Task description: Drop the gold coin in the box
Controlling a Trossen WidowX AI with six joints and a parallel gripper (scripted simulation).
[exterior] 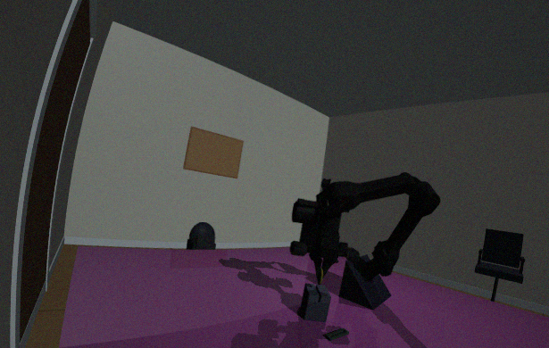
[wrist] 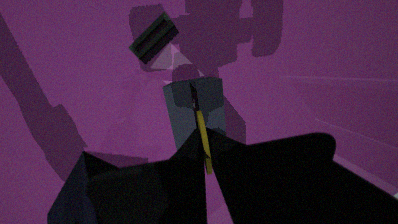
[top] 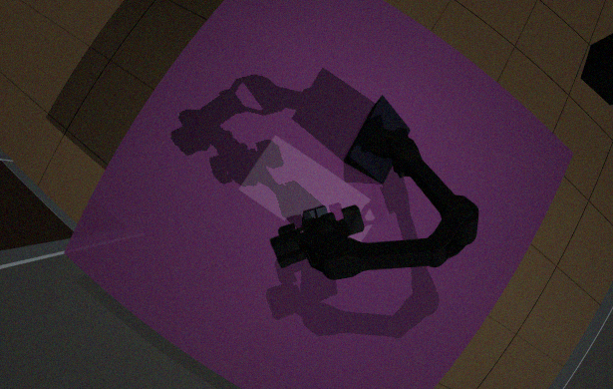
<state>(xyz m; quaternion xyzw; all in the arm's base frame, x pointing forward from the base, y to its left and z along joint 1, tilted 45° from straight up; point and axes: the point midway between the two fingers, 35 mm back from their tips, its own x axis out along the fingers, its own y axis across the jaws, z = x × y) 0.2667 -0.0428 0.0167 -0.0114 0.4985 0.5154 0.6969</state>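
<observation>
The gold coin lies 10 mm above my gripper tip.
</observation>
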